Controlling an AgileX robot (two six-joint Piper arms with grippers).
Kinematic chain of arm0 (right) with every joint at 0, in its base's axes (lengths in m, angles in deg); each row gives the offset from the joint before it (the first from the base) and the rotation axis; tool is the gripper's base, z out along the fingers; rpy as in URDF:
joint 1: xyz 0 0 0.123 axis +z
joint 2: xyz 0 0 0 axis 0.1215 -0.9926 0
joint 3: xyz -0.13 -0.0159 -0.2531 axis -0.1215 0.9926 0
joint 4: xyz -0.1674 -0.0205 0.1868 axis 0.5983 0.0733 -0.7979
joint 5: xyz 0 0 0 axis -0.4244 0.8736 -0.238
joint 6: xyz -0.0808 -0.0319 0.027 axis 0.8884 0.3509 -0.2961
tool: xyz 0 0 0 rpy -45.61 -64.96 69.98
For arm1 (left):
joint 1: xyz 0 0 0.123 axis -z
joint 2: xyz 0 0 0 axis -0.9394 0.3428 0
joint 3: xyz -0.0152 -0.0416 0.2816 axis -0.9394 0.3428 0
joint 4: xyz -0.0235 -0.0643 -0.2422 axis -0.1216 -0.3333 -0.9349
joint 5: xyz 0 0 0 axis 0.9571 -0.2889 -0.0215
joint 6: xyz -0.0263 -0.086 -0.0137 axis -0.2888 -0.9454 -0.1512
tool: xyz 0 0 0 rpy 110.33 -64.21 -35.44
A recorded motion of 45 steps. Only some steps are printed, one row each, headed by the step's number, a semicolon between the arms.
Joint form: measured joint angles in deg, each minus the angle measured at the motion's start. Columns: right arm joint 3, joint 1, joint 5, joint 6, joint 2, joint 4; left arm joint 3, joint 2, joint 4, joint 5, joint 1, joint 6.
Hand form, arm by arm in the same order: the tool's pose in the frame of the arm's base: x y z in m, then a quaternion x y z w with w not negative. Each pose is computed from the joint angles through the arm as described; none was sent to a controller.
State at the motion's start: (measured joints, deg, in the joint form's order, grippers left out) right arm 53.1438 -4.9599 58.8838 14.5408 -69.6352 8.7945; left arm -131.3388 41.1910 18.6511 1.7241 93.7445 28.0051
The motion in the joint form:
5: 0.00 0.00 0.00 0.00 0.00 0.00; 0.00 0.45 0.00 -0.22 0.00 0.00
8: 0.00 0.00 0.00 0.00 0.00 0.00; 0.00 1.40 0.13 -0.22 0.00 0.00
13: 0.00 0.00 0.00 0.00 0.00 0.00; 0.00 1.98 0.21 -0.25 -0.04 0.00
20: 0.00 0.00 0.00 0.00 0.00 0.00; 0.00 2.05 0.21 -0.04 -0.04 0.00
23: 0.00 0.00 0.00 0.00 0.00 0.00; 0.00 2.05 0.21 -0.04 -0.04 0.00
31: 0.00 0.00 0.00 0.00 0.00 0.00; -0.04 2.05 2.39 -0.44 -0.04 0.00
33: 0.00 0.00 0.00 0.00 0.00 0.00; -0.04 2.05 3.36 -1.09 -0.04 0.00
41: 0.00 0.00 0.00 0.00 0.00 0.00; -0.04 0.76 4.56 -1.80 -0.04 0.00
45: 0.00 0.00 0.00 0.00 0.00 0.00; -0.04 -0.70 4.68 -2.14 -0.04 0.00
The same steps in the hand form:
5: 0.0520 0.0101 0.1726 -0.02047 0.80055 0.06267 0.59562; 0.3856 -0.1476 0.2061 0.30062 0.94248 0.10309 0.10359
8: 0.0520 0.0101 0.1726 -0.02047 0.80055 0.06267 0.59562; 0.3869 -0.1480 0.1992 0.30219 0.94262 0.10495 0.09558
13: 0.0520 0.0101 0.1726 -0.02047 0.80055 0.06267 0.59562; 0.3877 -0.1479 0.1951 0.30279 0.94280 0.10618 0.09040
20: 0.0520 0.0101 0.1726 -0.02047 0.80055 0.06267 0.59562; 0.3881 -0.1481 0.1946 0.30305 0.94264 0.10583 0.09157
23: 0.0520 0.0101 0.1726 -0.02047 0.80055 0.06267 0.59562; 0.3881 -0.1481 0.1946 0.30305 0.94264 0.10583 0.09157
31: 0.0520 0.0101 0.1726 -0.02047 0.80055 0.06267 0.59562; 0.3891 -0.1453 0.1955 0.31018 0.93825 0.12320 0.09111
33: 0.0520 0.0101 0.1726 -0.02047 0.80055 0.06267 0.59562; 0.3889 -0.1437 0.1958 0.31279 0.93660 0.13190 0.08680
41: 0.0520 0.0101 0.1726 -0.02047 0.80055 0.06267 0.59562; 0.3871 -0.1410 0.2054 0.31411 0.93413 0.14152 0.09333
45: 0.0520 0.0101 0.1726 -0.02047 0.80055 0.06267 0.59562; 0.3847 -0.1397 0.2159 0.31194 0.93375 0.14199 0.10313

